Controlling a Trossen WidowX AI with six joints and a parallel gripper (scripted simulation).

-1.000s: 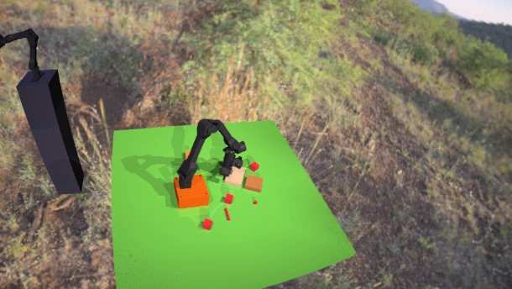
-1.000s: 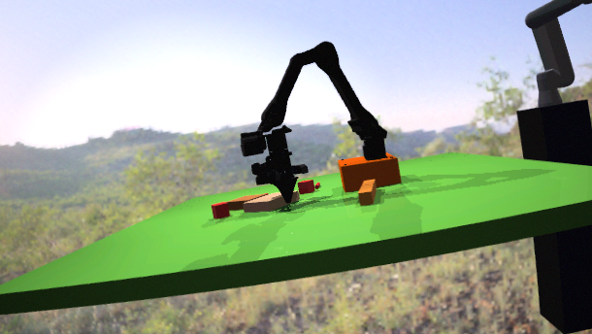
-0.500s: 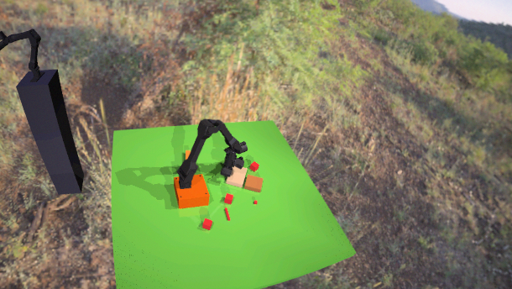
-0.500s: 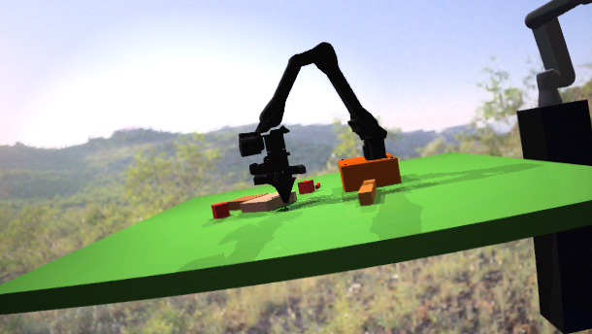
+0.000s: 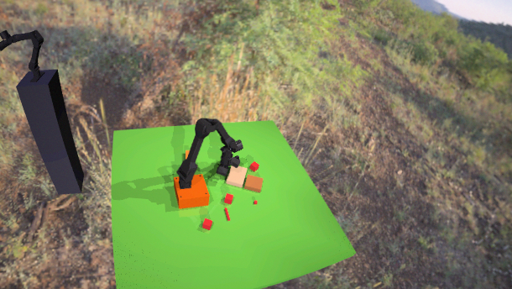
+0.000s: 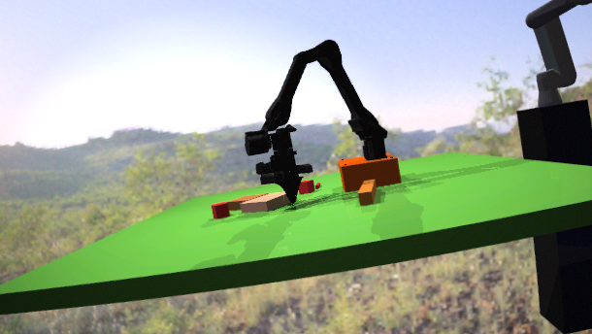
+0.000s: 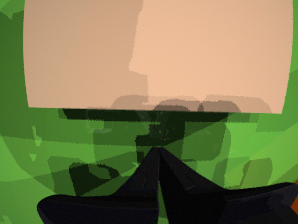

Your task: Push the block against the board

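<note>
Now: gripper tip 80 mm short of the tan flat piece, 40 mm to the left of it and 10 mm below it. Round my gripper tip: brown flat piece 160 mm ahead, 120 mm to the right, 10 mm above; small orange block 210 mm behind, 100 mm to the left, 10 mm above; thin red bar 60 mm behind, 320 mm to the right.
</note>
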